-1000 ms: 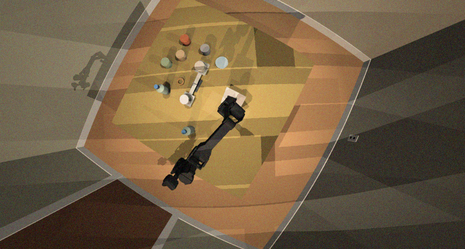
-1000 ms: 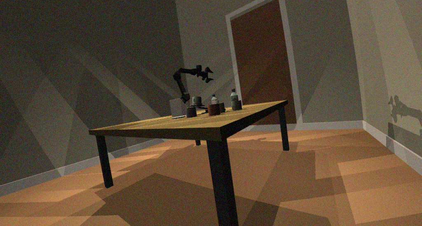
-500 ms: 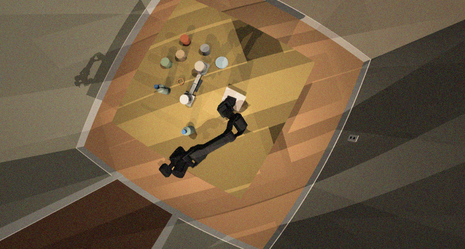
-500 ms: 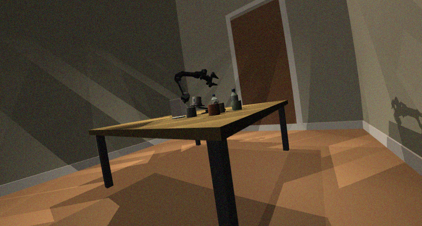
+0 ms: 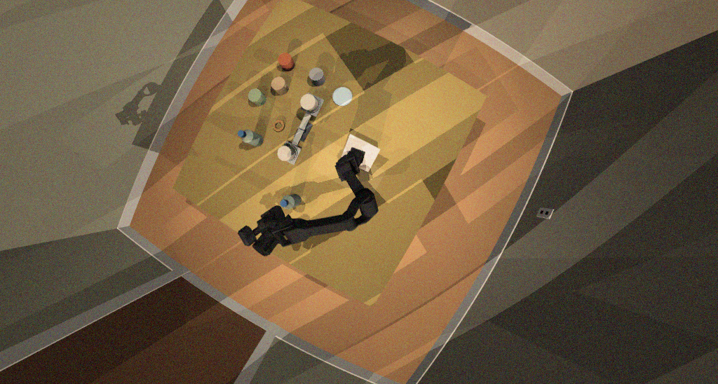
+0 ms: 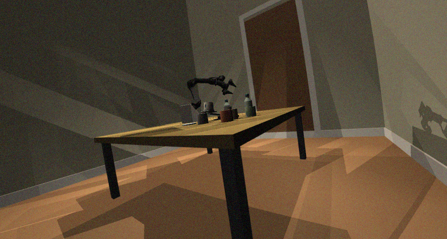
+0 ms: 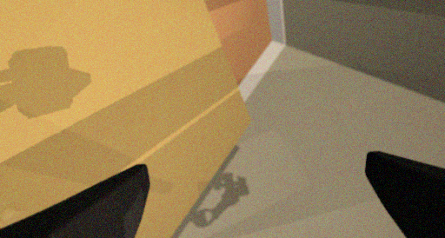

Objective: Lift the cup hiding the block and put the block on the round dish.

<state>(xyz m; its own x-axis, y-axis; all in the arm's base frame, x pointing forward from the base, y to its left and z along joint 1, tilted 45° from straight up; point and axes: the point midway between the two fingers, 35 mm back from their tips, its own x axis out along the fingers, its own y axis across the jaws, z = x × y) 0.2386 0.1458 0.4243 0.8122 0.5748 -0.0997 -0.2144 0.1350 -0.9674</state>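
Right now my gripper tip is 40 mm short of the cup, 290 mm to the left of it and 200 mm above it. The rest, counted from my gripper tip: red cylinder: 230 mm ahead, 750 mm to the right, 220 mm below; then round light-blue dish: 100 mm behind, 680 mm to the right, 260 mm below.
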